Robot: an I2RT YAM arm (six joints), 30 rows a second.
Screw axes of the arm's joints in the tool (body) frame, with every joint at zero. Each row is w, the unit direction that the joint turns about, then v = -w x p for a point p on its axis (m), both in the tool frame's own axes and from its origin. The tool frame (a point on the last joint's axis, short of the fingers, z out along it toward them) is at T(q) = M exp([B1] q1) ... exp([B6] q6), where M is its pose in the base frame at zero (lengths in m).
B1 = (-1, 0, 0, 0, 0.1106, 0)
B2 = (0, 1, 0, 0.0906, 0, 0.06)
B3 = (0, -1, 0, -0.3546, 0, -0.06)
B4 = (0, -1, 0, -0.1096, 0, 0)
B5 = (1, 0, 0, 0, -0.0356, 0)
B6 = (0, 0, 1, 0, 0, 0)
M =
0 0 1 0.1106
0 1 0 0
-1 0 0 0.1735
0 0 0 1
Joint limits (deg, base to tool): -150..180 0..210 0..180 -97..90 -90..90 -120..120
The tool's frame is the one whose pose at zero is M.
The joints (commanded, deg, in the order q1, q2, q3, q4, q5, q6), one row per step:
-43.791 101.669 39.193 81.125 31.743 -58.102
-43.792 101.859 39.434 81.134 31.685 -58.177
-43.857 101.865 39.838 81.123 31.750 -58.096
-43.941 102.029 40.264 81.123 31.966 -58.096
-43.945 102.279 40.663 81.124 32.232 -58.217
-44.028 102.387 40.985 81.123 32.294 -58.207
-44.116 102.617 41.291 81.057 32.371 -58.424
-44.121 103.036 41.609 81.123 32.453 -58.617
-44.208 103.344 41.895 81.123 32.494 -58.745
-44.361 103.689 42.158 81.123 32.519 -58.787
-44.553 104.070 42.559 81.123 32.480 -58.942
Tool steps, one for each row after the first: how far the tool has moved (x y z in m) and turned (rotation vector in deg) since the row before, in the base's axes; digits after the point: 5 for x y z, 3 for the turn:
0.00075 -0.00068 0.00008 -0.071 0.040 0.034
0.00048 -0.00104 0.00182 -0.235 -0.370 -0.104
0.00054 -0.00138 0.00104 -0.130 -0.238 -0.288
0.00092 -0.00112 0.00042 -0.065 -0.056 -0.289
0.00036 -0.00108 0.00088 -0.131 -0.177 -0.139
0.00048 -0.00126 0.00000 -0.032 0.178 -0.222
0.00106 -0.00113 -0.00080 0.006 0.187 -0.137
0.00054 -0.00129 -0.00043 0.000 0.126 -0.162
0.00025 -0.00156 -0.00076 0.055 0.092 -0.188
0.00041 -0.00202 -0.00032 -0.053 0.141 -0.199

